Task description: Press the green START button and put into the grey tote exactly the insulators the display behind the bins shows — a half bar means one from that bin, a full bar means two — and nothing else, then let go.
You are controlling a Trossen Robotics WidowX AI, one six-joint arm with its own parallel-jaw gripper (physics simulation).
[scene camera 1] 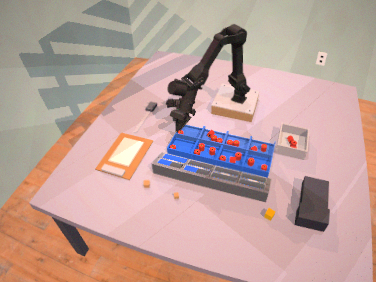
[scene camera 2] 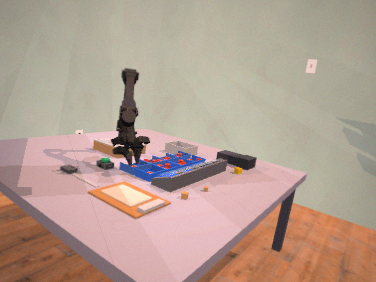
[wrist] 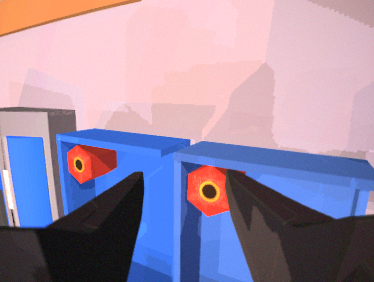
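My gripper (scene camera 1: 180,128) (scene camera 2: 133,162) (wrist: 184,179) is partly open and empty, low over the back-left bin. An insulator (scene camera 1: 180,132) (wrist: 202,192) stands in that bin, partly behind the right finger in the wrist view. Another insulator (scene camera 1: 173,147) (wrist: 82,162) is in the front-left bin. The blue bins (scene camera 1: 187,150) (scene camera 2: 137,172) (wrist: 125,140) hold several more red insulators. The display (scene camera 1: 215,185) (scene camera 2: 195,175) (wrist: 61,170) shows blue in its two leftmost sections; exact bars are hard to read. The grey tote (scene camera 1: 305,146) (scene camera 2: 181,148) holds red insulators. The green button (scene camera 2: 105,160) is hidden in scene camera 1.
An orange-framed board (scene camera 1: 102,169) (scene camera 2: 107,196) lies left of the bins. A black box (scene camera 1: 313,202) (scene camera 2: 236,160) stands at the right. Small orange cubes (scene camera 1: 146,183) (scene camera 2: 185,195) and a yellow cube (scene camera 1: 270,214) (scene camera 2: 238,170) lie in front. A dark object (scene camera 1: 151,106) (scene camera 2: 69,169) lies at the left.
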